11 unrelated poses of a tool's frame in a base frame.
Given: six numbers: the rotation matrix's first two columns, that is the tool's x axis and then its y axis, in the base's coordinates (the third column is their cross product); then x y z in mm.
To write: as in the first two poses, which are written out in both.
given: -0.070, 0.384, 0.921, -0.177, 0.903, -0.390, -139, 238, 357
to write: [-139, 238, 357], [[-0.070, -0.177, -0.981], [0.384, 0.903, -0.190], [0.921, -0.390, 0.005]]
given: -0.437, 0.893, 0.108, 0.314, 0.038, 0.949, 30, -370, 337
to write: [30, -370, 337], [[-0.437, 0.314, 0.843], [0.893, 0.038, 0.449], [0.108, 0.949, -0.297]]
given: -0.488, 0.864, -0.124, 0.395, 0.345, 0.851, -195, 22, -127
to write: [-195, 22, -127], [[-0.488, 0.395, 0.778], [0.864, 0.345, 0.366], [-0.124, 0.851, -0.510]]
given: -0.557, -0.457, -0.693, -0.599, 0.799, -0.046, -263, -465, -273
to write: [-263, -465, -273], [[-0.557, -0.599, 0.575], [-0.457, 0.799, 0.389], [-0.693, -0.046, -0.719]]
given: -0.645, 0.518, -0.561, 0.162, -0.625, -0.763, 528, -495, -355
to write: [528, -495, -355], [[-0.645, 0.162, -0.746], [0.518, -0.625, -0.583], [-0.561, -0.763, 0.319]]
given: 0.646, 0.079, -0.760, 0.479, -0.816, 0.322, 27, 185, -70
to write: [27, 185, -70], [[0.646, 0.479, -0.595], [0.079, -0.816, -0.572], [-0.760, 0.322, -0.565]]
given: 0.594, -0.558, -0.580, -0.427, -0.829, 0.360, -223, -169, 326
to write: [-223, -169, 326], [[0.594, -0.427, -0.682], [-0.558, -0.829, 0.034], [-0.580, 0.360, -0.731]]
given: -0.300, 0.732, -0.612, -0.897, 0.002, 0.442, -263, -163, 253
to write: [-263, -163, 253], [[-0.300, -0.897, 0.325], [0.732, 0.002, 0.682], [-0.612, 0.442, 0.656]]
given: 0.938, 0.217, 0.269, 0.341, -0.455, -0.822, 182, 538, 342
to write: [182, 538, 342], [[0.938, 0.341, -0.056], [0.217, -0.455, 0.863], [0.269, -0.822, -0.501]]
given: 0.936, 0.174, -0.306, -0.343, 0.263, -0.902, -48, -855, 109
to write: [-48, -855, 109], [[0.936, -0.343, -0.076], [0.174, 0.263, 0.949], [-0.306, -0.902, 0.306]]
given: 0.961, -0.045, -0.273, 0.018, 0.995, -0.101, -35, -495, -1
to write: [-35, -495, -1], [[0.961, 0.018, 0.276], [-0.045, 0.995, 0.092], [-0.273, -0.101, 0.957]]
